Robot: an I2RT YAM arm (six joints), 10 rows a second.
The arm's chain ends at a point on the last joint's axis. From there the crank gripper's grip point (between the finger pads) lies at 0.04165 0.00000 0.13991 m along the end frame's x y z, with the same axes.
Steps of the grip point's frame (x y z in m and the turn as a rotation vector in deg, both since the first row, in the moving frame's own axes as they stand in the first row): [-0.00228, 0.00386, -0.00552, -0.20, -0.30, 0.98]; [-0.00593, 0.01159, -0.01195, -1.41, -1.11, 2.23]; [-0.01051, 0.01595, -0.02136, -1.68, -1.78, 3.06]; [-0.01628, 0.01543, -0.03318, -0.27, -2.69, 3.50]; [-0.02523, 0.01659, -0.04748, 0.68, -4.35, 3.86]
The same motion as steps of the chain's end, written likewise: [-0.00154, 0.00267, -0.00573, -0.20, -0.30, 0.98]; [-0.00311, 0.00657, -0.01267, -1.41, -1.11, 2.23]; [-0.00598, 0.00973, -0.02249, -1.68, -1.78, 3.06]; [-0.00957, 0.01243, -0.03497, -0.27, -2.69, 3.50]; [-0.01447, 0.01582, -0.05024, 0.68, -4.35, 3.86]
